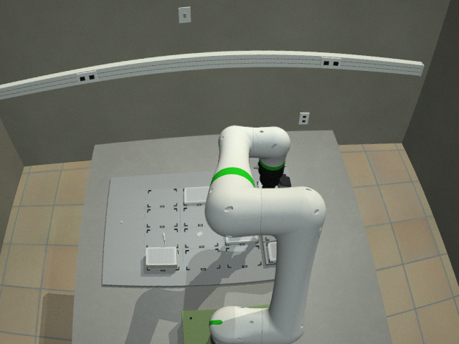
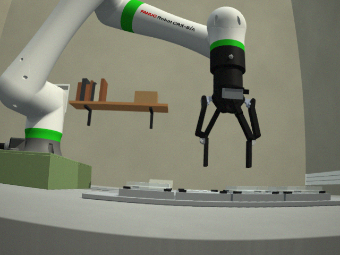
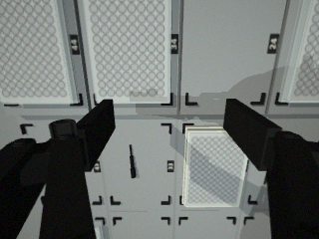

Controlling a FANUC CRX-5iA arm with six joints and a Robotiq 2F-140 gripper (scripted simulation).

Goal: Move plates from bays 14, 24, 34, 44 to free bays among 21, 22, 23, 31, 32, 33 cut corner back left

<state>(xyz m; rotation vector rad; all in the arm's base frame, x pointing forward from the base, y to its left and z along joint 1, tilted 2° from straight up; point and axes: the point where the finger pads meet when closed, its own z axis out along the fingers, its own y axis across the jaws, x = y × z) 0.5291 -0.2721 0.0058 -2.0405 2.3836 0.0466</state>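
My hand is 8 cm above the sealed 96-well plate, 6 cm to the left of it and 3 cm short of it. The rest, counted from my hand: dark stick (9 cm to the left, 9 cm below, 6 cm ahead); then thin white stick (43 cm to the left, 9 cm below); then white scrap (28 cm to the left, 10 cm below, 1 cm behind).
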